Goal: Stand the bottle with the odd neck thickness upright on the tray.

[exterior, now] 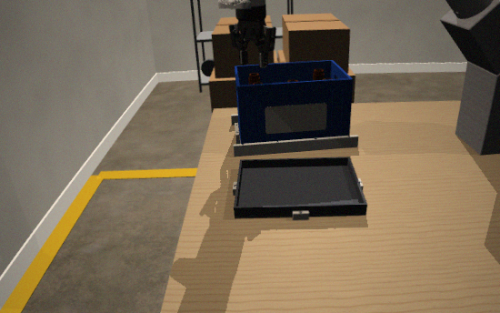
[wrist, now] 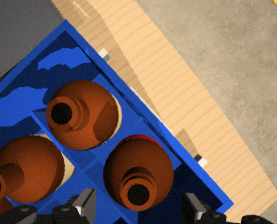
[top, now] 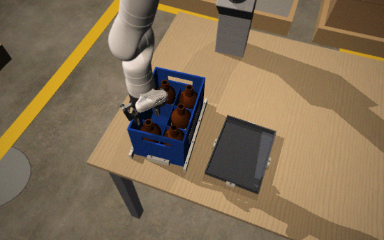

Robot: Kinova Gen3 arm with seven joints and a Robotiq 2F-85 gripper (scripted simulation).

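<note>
Right now my hand is 12 cm above the blue crate, 10 cm past it and 1 cm to the right of it. Round my hand: dark grey tray (29 cm to the left, 19 cm below, 15 cm behind).
</note>
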